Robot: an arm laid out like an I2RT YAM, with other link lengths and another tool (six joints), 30 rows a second.
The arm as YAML. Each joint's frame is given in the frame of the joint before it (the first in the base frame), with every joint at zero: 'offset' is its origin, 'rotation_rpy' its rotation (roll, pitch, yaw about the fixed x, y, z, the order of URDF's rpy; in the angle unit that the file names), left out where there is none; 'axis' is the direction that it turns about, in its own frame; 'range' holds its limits. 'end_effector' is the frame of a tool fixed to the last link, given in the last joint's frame.
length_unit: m
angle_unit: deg
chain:
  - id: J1
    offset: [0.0, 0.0, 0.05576]
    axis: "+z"
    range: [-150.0, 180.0]
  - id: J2
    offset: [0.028, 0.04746, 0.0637]
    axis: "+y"
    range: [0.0, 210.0]
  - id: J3
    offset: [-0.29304, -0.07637, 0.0]
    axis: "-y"
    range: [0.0, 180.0]
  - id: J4
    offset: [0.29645, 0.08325, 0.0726]
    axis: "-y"
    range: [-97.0, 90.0]
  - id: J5
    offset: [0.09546, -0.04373, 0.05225]
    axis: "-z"
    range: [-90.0, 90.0]
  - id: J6
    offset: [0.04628, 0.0, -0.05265]
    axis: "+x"
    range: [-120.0, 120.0]
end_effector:
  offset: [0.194, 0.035, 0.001]
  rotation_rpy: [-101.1, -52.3, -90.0]
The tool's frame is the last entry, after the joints.
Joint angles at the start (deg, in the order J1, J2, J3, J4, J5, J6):
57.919, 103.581, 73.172, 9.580, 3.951, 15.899
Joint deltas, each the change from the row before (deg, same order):
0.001, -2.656, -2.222, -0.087, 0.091, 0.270
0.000, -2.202, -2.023, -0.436, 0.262, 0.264
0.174, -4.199, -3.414, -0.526, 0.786, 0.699
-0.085, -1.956, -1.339, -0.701, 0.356, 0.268
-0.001, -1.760, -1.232, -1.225, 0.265, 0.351
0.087, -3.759, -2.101, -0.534, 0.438, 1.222
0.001, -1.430, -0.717, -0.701, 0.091, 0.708
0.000, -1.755, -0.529, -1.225, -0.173, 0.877
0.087, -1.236, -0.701, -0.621, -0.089, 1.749
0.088, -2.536, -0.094, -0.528, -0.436, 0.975
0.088, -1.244, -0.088, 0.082, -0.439, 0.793
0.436, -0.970, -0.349, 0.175, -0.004, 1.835
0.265, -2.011, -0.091, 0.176, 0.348, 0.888
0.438, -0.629, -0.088, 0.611, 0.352, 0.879
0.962, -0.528, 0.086, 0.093, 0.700, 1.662
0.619, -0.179, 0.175, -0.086, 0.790, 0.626
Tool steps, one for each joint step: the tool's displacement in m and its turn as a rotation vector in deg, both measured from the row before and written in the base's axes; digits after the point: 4 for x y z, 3 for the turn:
-0.0060, -0.0103, 0.0072, 0.427, -0.008, -0.179
-0.0050, -0.0101, 0.0015, -0.120, 0.257, -0.338
-0.0091, -0.0173, 0.0083, 0.467, 0.151, -0.807
-0.0027, -0.0091, 0.0034, 0.016, 0.138, -0.512
-0.0040, -0.0087, -0.0007, -0.439, 0.548, -0.373
-0.0069, -0.0132, 0.0152, 1.581, 0.172, -0.752
-0.0029, -0.0057, 0.0037, 0.408, 0.488, -0.327
-0.0044, -0.0061, 0.0061, 0.545, 0.695, -0.138
-0.0038, -0.0043, 0.0025, 0.961, 1.361, -0.429
-0.0061, -0.0050, 0.0223, 2.268, -0.158, 0.180
-0.0041, -0.0017, 0.0124, 1.581, 0.065, 0.267
-0.0052, -0.0007, 0.0078, 1.732, 0.995, -0.084
-0.0042, -0.0050, 0.0204, 2.258, -0.471, -0.303
-0.0032, 0.0000, 0.0092, 1.456, 0.027, -0.110
-0.0065, 0.0017, 0.0075, 1.496, 0.820, -0.083
-0.0028, 0.0008, 0.0035, 0.515, 0.217, -0.284

